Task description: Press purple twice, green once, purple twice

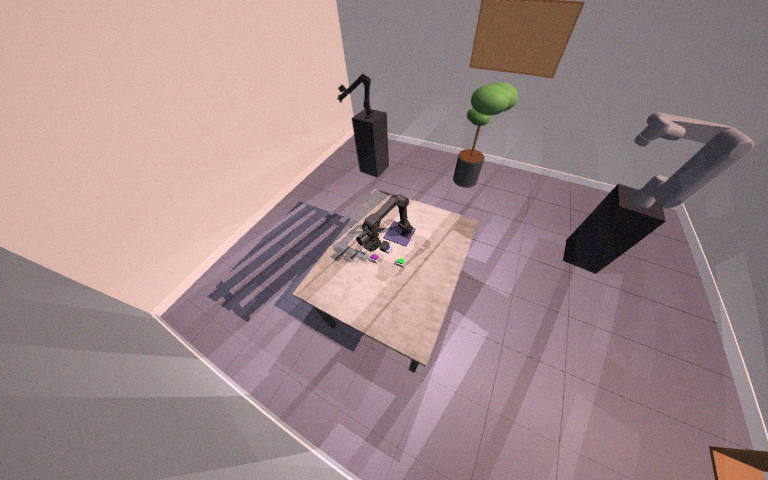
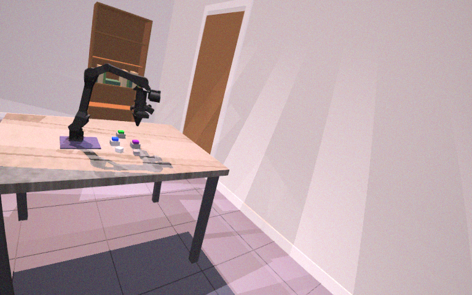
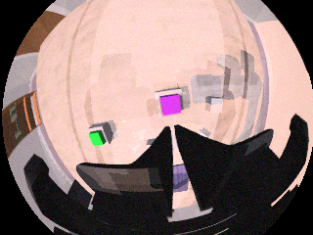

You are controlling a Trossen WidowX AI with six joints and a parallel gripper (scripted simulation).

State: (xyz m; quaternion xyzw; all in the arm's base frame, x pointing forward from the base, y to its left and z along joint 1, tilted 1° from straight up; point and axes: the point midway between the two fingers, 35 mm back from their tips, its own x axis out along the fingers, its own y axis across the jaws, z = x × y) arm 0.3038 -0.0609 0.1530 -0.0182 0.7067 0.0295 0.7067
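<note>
My gripper tip is 160 mm to the right of the green button, 90 mm above it and 60 mm past it. Also, from my gripper tip: blue button (110 mm behind, 90 mm below, 20 mm to the left); purple button (90 mm below, 10 mm to the right).
</note>
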